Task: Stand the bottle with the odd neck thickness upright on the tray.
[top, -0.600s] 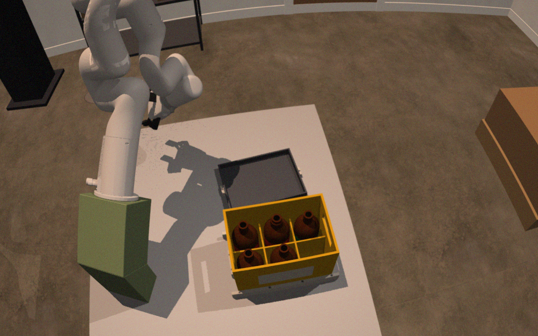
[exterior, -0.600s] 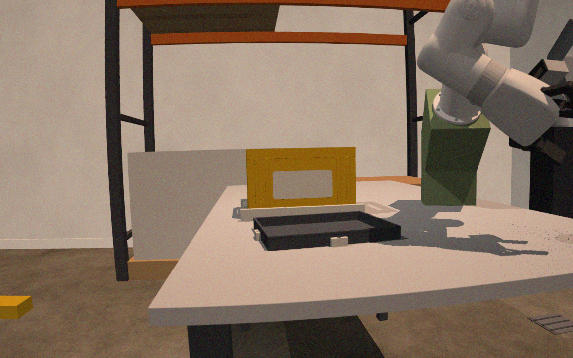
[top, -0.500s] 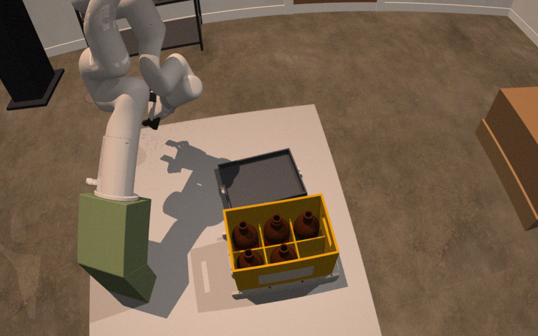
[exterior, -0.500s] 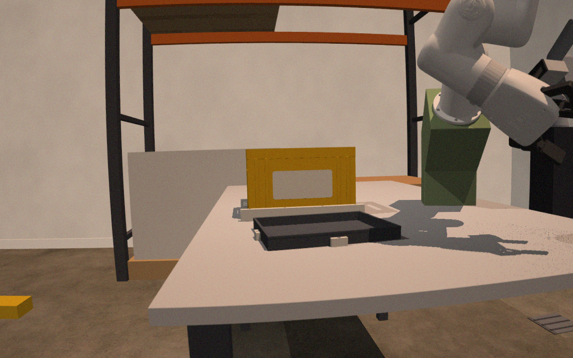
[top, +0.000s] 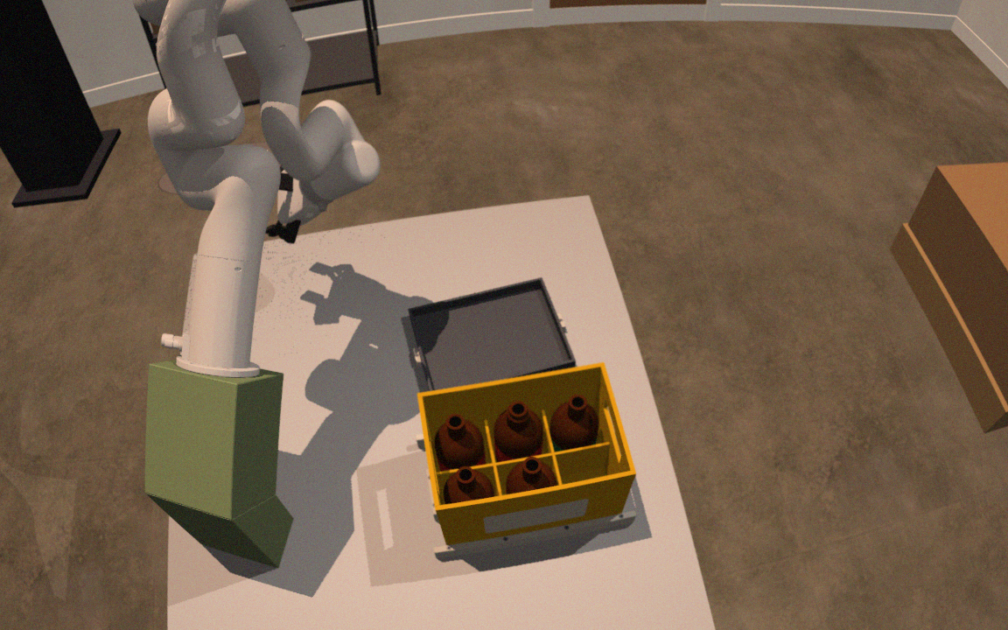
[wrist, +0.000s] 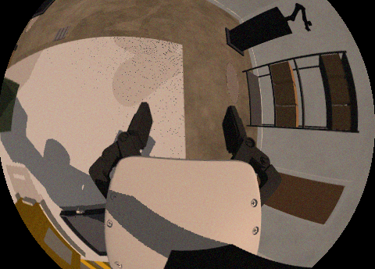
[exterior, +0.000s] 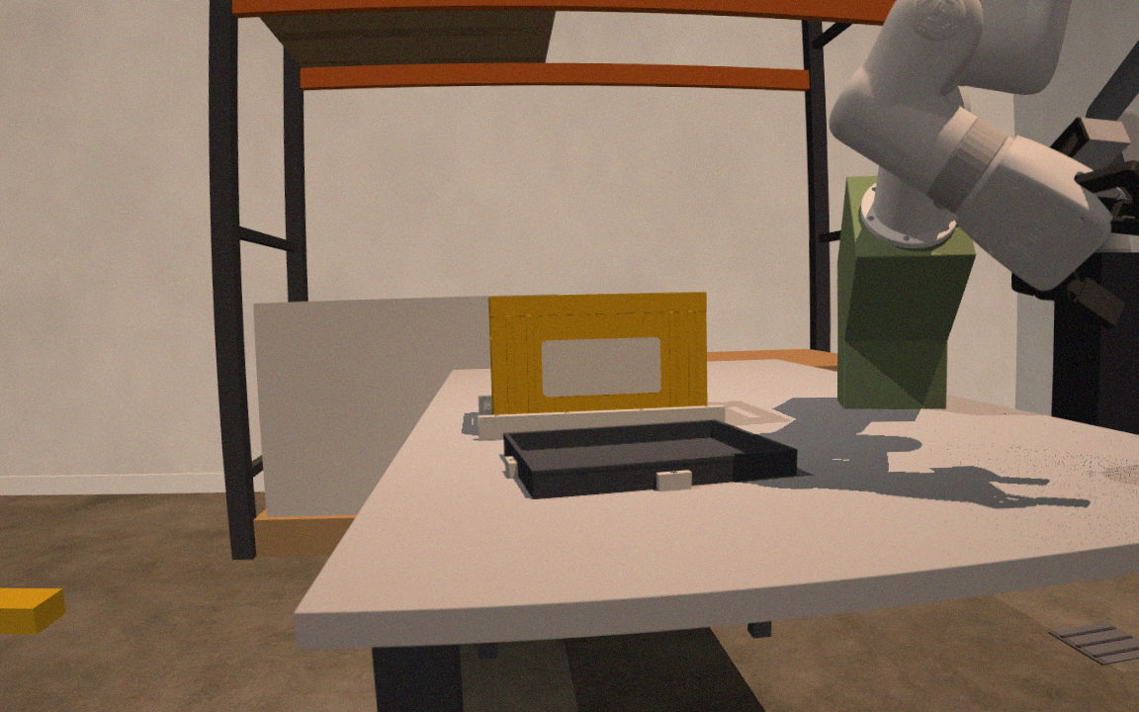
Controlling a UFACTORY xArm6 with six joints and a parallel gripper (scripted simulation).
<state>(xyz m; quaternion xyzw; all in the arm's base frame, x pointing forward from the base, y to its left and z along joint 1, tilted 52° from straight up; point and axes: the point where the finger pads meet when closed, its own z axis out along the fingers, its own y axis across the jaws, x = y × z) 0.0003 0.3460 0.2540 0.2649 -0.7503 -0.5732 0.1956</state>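
The yellow crate lies 45 cm ahead of my hand, 46 cm to the right of it and 9 cm below it. From my hand the other things lie so: glass bottle: 44 cm ahead, 41 cm to the right, 9 cm below; then dark tray: 40 cm ahead, 19 cm to the right, 16 cm below.
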